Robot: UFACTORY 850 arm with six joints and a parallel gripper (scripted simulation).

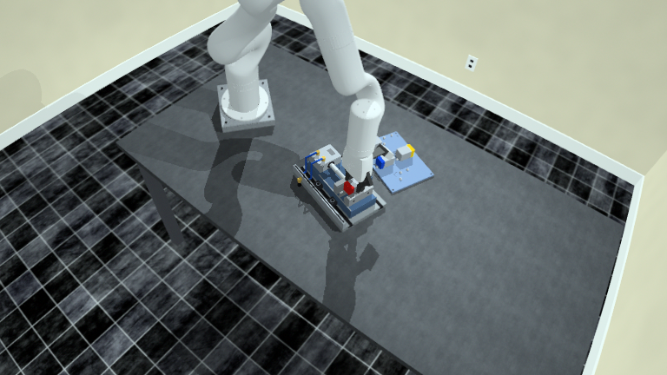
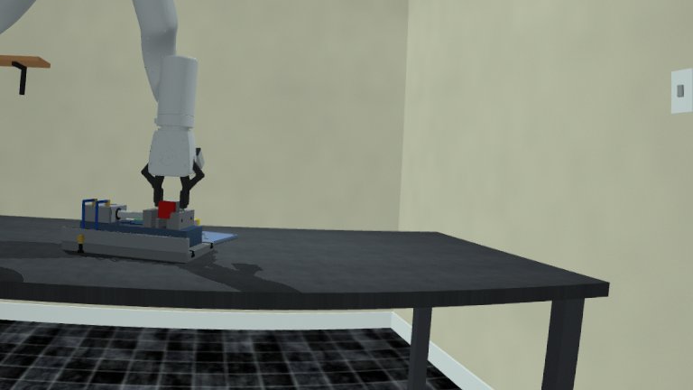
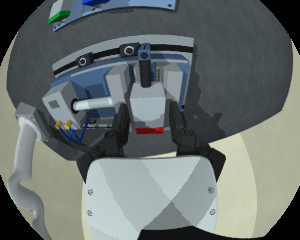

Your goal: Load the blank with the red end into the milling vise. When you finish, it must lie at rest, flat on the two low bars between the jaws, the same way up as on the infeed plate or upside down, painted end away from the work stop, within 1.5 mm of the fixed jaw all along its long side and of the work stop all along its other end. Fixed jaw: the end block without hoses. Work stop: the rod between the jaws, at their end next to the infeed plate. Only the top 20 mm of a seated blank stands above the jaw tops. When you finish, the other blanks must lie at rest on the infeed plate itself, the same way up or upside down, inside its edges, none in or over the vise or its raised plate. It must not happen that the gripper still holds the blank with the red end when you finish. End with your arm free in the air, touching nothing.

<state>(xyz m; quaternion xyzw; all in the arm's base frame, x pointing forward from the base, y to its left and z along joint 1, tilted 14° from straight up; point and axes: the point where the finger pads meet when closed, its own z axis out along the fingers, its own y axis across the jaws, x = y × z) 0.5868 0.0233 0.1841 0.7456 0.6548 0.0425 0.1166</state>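
Right now my hand is 2 cm above the red-ended blank. Also, from my hand: black work stop rod 5 cm to the left, 3 cm below; then moving jaw 4 cm behind, 1 cm to the left, 4 cm below; then fixed jaw 3 cm ahead, 4 cm below.
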